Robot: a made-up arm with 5 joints. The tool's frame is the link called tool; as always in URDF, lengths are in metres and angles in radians. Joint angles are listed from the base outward.
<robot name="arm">
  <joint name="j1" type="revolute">
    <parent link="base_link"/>
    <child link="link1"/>
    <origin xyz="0 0 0.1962"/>
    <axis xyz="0 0 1"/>
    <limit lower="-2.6" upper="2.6"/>
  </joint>
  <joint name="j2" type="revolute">
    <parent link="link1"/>
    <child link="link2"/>
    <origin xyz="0.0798 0.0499 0.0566" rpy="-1.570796 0 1.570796"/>
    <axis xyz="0 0 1"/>
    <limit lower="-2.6" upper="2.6"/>
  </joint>
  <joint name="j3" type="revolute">
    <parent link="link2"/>
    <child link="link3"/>
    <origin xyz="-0.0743 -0.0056 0.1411" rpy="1.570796 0 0"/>
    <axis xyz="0 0 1"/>
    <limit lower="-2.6" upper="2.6"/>
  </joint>
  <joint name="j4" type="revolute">
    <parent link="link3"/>
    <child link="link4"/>
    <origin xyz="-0.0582 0.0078 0.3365" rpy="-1.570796 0 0"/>
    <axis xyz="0 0 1"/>
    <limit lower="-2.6" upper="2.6"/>
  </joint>
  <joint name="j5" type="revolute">
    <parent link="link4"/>
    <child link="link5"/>
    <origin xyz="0.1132 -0.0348 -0.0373" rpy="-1.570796 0 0"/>
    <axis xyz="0 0 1"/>
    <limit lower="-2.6" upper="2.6"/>
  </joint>
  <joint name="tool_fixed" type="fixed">
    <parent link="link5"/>
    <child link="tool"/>
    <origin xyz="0.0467 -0.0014 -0.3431" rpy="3.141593 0 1.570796"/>
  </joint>
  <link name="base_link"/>
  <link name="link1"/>
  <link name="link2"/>
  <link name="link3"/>
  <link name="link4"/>
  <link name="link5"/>
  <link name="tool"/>
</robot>
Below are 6 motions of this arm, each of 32 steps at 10 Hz.
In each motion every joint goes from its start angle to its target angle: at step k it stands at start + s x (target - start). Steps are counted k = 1, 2, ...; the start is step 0. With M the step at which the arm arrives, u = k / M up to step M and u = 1 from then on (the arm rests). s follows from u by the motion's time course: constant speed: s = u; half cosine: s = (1 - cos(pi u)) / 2; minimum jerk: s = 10 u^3 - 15 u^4 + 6 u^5.
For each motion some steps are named. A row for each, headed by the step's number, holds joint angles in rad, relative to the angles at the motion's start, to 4 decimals.
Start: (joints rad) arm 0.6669 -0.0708 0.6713 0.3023 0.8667
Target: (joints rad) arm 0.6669 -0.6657 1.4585 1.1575 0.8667
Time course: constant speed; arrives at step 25
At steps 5, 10, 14, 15, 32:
5: 0.0000 -0.1190 0.1574 0.1710 0.0000
10: 0.0000 -0.2380 0.3149 0.3421 0.0000
14: 0.0000 -0.3331 0.4408 0.4789 0.0000
15: 0.0000 -0.3569 0.4723 0.5131 0.0000
32: 0.0000 -0.5949 0.7872 0.8552 0.0000

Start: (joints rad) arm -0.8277 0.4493 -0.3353 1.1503 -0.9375
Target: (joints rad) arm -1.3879 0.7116 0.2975 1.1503 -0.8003
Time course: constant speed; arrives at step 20
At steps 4, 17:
4: -0.1120 0.0525 0.1266 0.0000 0.0274
17: -0.4762 0.2230 0.5379 0.0000 0.1166

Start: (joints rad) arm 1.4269 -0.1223 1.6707 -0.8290 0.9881
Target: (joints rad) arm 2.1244 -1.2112 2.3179 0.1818 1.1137
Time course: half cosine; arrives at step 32
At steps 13, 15, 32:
13: 0.2475 -0.3864 0.2297 0.3587 0.0446
15: 0.3146 -0.4911 0.2919 0.4559 0.0566
32: 0.6975 -1.0889 0.6472 1.0108 0.1256

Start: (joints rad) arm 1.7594 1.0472 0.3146 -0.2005 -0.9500
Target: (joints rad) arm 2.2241 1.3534 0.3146 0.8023 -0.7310
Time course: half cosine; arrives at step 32
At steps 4, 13, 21, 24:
4: 0.0177 0.0117 0.0000 0.0382 0.0083
13: 0.1649 0.1087 0.0000 0.3559 0.0777
21: 0.3419 0.2253 0.0000 0.7378 0.1611
24: 0.3966 0.2614 0.0000 0.8559 0.1869

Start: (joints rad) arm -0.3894 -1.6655 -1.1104 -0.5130 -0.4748
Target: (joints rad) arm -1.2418 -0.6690 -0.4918 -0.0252 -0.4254
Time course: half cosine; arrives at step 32
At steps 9, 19, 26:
9: -0.1558 0.1822 0.1131 0.0892 0.0090
19: -0.5499 0.6429 0.3991 0.3147 0.0319
26: -0.7806 0.9125 0.5665 0.4467 0.0452

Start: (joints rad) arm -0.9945 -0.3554 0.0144 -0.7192 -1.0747
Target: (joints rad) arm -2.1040 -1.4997 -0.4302 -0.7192 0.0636
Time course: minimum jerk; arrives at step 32
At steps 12, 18, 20, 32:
12: -0.3053 -0.3149 -0.1224 0.0000 0.3133
18: -0.6834 -0.7049 -0.2739 0.0000 0.7012
20: -0.8042 -0.8294 -0.3222 0.0000 0.8250
32: -1.1095 -1.1443 -0.4446 0.0000 1.1383

